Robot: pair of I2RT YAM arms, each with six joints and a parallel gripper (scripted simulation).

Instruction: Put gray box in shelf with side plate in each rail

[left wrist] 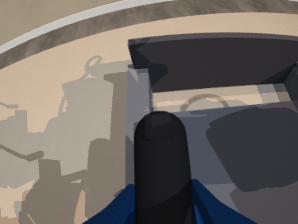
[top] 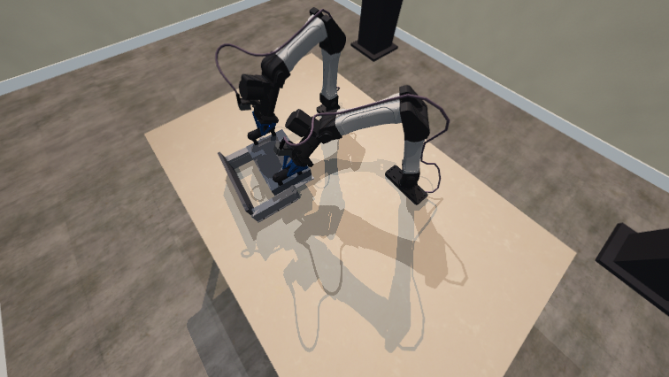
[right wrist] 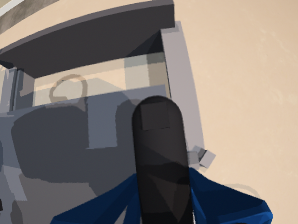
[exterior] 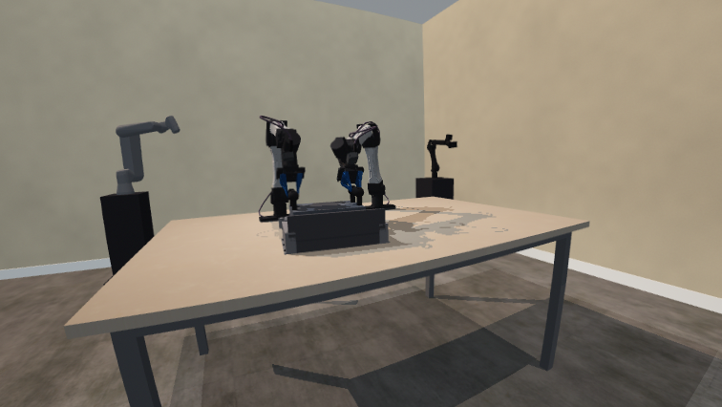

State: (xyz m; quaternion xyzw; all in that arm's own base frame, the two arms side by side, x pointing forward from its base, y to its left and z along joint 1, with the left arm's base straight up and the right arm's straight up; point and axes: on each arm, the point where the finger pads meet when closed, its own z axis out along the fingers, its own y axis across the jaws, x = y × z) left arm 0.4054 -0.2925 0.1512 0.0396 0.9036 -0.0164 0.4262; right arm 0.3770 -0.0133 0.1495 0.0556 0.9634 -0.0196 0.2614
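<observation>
My right gripper is now 12 cm to the right of the gray box, 5 cm above it and 1 cm short of it. From my right hand the other things lie so: back plate: 21 cm ahead, 10 cm to the left, 8 cm below.
The gray box lies 10 mm behind my left hand, 120 mm to the right of it and 60 mm below it. The rest, counted from my left hand: back plate 180 mm ahead, 140 mm to the right, 90 mm below.
</observation>
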